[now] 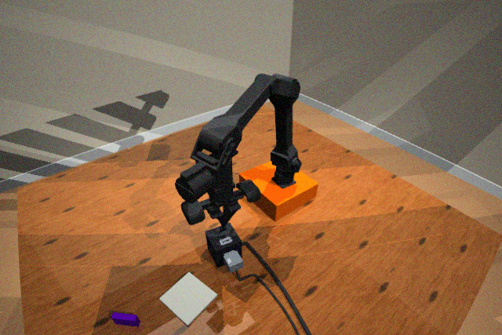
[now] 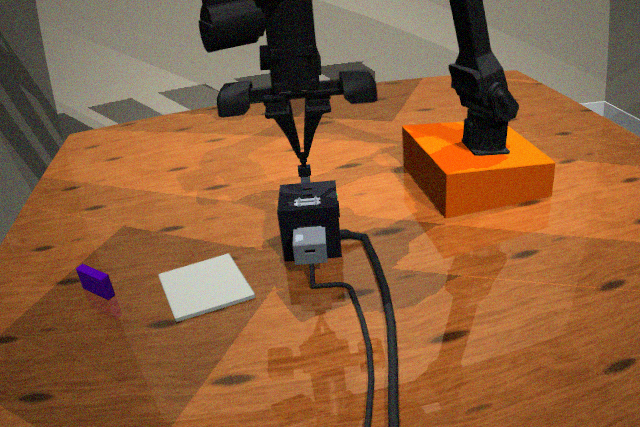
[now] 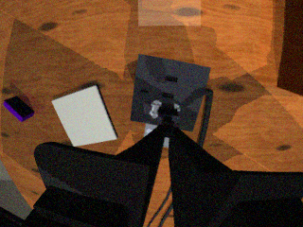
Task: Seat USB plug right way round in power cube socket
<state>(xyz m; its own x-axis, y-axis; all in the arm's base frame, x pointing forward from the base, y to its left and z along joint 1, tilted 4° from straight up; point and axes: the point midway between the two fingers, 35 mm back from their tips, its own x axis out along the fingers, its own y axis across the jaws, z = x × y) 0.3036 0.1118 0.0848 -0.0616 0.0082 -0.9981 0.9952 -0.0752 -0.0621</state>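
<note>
My gripper tip is 20 mm above the dark USB plug. Also, from my gripper tip: silver-framed socket (70 mm below, 10 mm to the left); then white pad (150 mm ahead, 130 mm below, 60 mm to the left); then purple block (310 mm ahead, 120 mm below, 50 mm to the left).
</note>
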